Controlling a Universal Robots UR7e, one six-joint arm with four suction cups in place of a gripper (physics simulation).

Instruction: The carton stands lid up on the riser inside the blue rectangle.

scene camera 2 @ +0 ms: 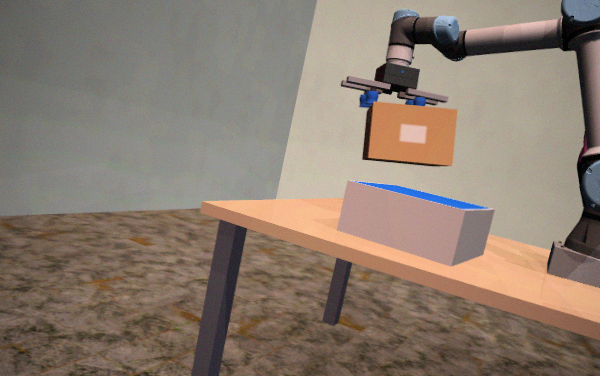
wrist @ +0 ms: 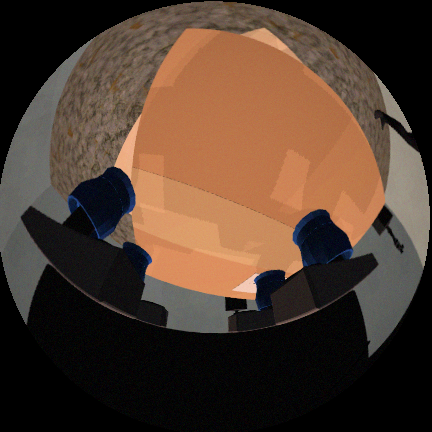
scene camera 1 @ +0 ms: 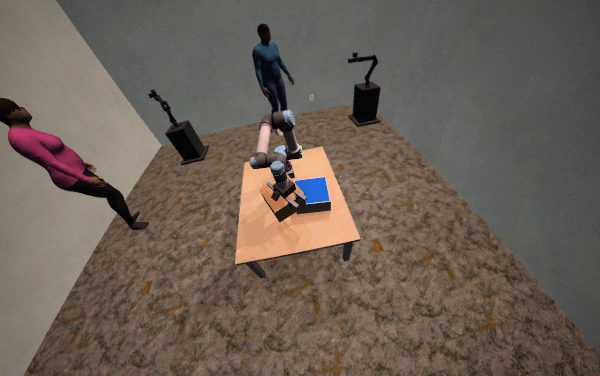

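Note:
The brown carton [scene camera 1: 270,196] [scene camera 2: 385,135] [wrist: 240,115] hangs in the air under my suction gripper [scene camera 1: 287,192] [scene camera 2: 395,96] [wrist: 210,245]. Its top face, with a thin seam across it, is against the blue cups, and a pale label shows on one side. The carton looks about level. In scene camera 1 it is left of the riser [scene camera 1: 315,207] [scene camera 2: 397,217] and turned relative to it. The riser is a grey box whose top bears the blue rectangle [scene camera 1: 315,189] [scene camera 2: 425,195]. In scene camera 2 the carton's underside shows higher than the riser's top.
The riser stands on the wooden table [scene camera 1: 320,235] [scene camera 2: 280,215]. The arm's base is at the table's back. Two black pedestals [scene camera 1: 186,141] [scene camera 1: 366,103] with small arms stand on the floor behind. A person in teal [scene camera 1: 269,61] and a person in pink [scene camera 1: 47,152] stand away from the table.

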